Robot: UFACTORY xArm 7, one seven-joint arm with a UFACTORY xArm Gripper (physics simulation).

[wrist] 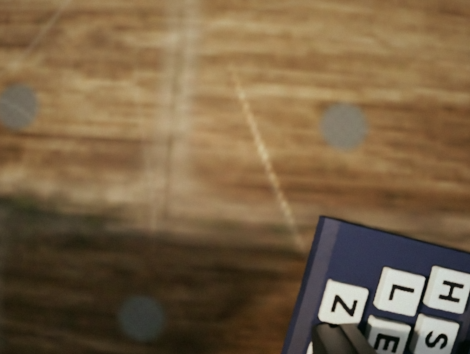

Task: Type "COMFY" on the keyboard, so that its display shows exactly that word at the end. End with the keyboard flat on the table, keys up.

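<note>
The blue keyboard [370, 245] shows in part at the lower right of the wrist view, tilted in the picture, with its keys up. White keys with black letters show: Z [343, 302], L [400, 291], H [450, 290], E [387, 337] and S [436, 336]. My gripper [341, 327] is shut and empty. Its dark fingertips are at the bottom edge of the view, at the lower edge of the Z key and left of the E key. They cover most of a key below Z, whose letter is hidden. The display does not show in this view, nor do C, O, M, F and Y.
The keyboard lies on a brown wooden table top [100, 165] with a dark band across its lower part. Grey round spots [344, 126] [141, 318] [18, 106] and a thin pale line [262, 150] show on the wood.
</note>
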